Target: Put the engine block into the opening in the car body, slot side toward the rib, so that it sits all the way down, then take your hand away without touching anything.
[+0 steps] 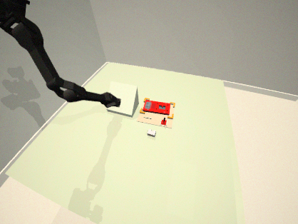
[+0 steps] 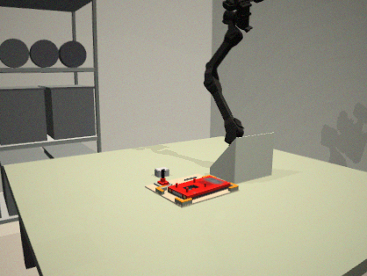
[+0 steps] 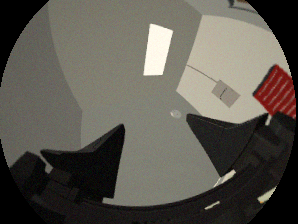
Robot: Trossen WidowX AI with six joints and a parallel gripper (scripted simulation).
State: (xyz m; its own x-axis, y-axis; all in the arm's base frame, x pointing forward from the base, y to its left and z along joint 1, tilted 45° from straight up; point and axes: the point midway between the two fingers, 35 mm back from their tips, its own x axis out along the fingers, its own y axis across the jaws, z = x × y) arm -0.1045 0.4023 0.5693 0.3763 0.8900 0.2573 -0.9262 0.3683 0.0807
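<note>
My gripper tip is 390 mm short of the grey engine block, 20 mm to the left of it and 780 mm above it. Also, from my gripper tip: black upright peg (440 mm ahead, 80 mm to the left, 760 mm below).
</note>
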